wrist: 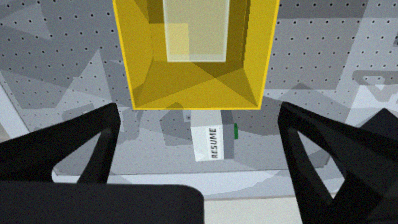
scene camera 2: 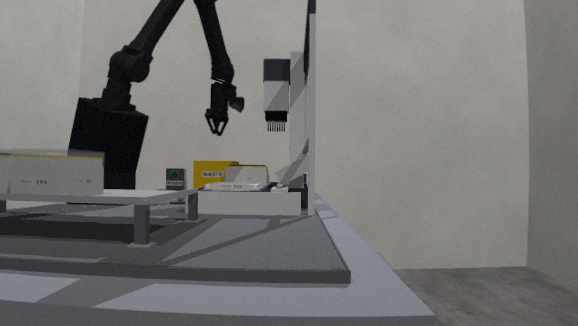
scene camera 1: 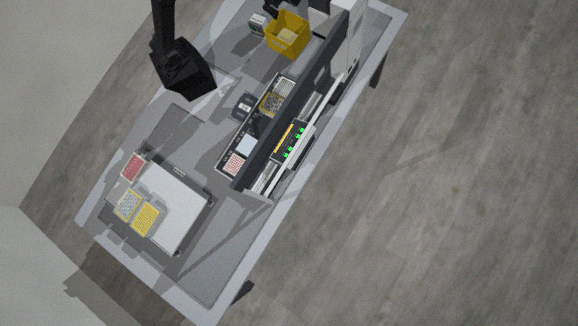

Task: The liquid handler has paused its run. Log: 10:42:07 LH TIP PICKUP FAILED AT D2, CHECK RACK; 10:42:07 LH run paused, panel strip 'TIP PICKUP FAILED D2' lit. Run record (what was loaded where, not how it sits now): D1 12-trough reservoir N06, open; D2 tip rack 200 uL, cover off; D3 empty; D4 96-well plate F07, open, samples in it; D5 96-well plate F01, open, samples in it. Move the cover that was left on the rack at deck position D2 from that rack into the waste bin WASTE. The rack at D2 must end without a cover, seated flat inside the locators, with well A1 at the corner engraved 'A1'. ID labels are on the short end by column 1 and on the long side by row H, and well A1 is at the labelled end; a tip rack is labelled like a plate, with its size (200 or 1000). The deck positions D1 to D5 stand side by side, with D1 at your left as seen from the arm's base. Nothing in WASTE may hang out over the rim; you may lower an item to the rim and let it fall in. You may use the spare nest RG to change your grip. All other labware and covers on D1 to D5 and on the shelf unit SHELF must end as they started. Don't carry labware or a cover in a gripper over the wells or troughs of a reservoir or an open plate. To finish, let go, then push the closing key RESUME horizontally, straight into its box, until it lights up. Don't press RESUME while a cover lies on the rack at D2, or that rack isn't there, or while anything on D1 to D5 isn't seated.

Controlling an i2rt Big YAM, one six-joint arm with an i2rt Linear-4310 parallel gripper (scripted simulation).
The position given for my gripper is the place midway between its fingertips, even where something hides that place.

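Here is my gripper point(wrist: 199, 111). I can also see a resume box point(wrist: 212, 131), and with it a yellow waste bin point(wrist: 238, 84).
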